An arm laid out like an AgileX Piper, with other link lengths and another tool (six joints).
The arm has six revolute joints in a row. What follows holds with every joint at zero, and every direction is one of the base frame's.
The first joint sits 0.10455 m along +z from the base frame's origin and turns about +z.
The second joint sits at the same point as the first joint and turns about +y.
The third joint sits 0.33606 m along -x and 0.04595 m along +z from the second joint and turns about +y.
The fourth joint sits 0.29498 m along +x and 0.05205 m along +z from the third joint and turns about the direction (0.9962, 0, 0.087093).
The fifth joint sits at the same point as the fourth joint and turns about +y.
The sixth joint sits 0.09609 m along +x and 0.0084 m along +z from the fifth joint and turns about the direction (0.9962, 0, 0.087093).
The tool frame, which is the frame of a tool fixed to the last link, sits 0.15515 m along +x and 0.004 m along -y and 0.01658 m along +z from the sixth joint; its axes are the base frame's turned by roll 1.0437, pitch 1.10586 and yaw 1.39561 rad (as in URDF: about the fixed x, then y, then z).
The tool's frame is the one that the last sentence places.
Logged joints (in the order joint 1, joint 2, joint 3, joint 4, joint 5, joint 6), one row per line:
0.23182 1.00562 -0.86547 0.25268 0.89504 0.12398
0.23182 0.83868 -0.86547 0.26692 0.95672 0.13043
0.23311 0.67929 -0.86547 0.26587 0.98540 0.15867
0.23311 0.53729 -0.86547 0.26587 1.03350 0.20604
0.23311 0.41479 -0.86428 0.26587 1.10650 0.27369
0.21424 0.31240 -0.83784 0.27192 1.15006 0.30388
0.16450 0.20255 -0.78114 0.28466 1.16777 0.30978
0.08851 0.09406 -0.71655 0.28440 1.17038 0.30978
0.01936 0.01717 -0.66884 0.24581 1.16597 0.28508
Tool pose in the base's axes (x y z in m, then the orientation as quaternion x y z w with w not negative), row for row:
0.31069 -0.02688 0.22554 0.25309 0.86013 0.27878 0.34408
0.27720 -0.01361 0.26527 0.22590 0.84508 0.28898 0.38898
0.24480 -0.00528 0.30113 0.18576 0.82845 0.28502 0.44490
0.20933 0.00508 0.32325 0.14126 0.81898 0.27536 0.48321
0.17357 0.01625 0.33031 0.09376 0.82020 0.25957 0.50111
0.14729 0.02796 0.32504 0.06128 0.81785 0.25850 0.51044
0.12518 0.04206 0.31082 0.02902 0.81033 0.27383 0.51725
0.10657 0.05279 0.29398 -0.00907 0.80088 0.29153 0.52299
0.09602 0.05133 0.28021 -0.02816 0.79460 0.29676 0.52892
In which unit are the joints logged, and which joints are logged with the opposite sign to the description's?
The joints are logged in radians. Opposite sign: joint 1, joint 6.
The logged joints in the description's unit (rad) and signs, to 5 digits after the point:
-0.23182 1.00562 -0.86547 0.25268 0.89504 -0.12398
-0.23182 0.83868 -0.86547 0.26692 0.95672 -0.13043
-0.23311 0.67929 -0.86547 0.26587 0.98540 -0.15867
-0.23311 0.53729 -0.86547 0.26587 1.03350 -0.20604
-0.23311 0.41479 -0.86428 0.26587 1.10650 -0.27369
-0.21424 0.31240 -0.83784 0.27192 1.15006 -0.30388
-0.16450 0.20255 -0.78114 0.28466 1.16777 -0.30978
-0.08851 0.09406 -0.71655 0.28440 1.17038 -0.30978
-0.01936 0.01717 -0.66884 0.24581 1.16597 -0.28508

